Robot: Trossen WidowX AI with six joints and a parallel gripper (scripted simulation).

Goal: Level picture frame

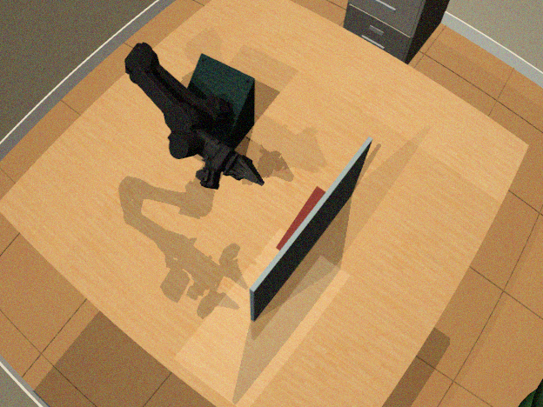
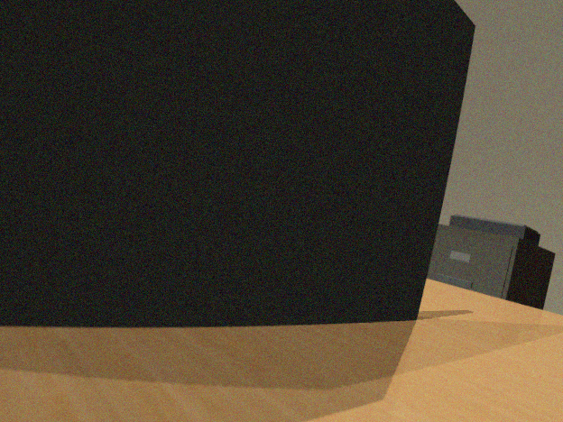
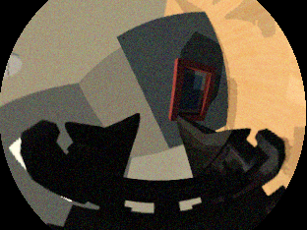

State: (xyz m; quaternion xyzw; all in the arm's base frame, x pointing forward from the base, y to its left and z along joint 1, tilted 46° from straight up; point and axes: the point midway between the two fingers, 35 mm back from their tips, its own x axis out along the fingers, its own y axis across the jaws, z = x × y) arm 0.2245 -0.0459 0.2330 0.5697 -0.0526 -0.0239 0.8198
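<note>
The red picture frame lies 13 cm ahead of my gripper tip, 1 cm to the left of it and 11 cm below it. Round my gripper tip: grey wall panel (14 cm ahead, 12 cm below).
</note>
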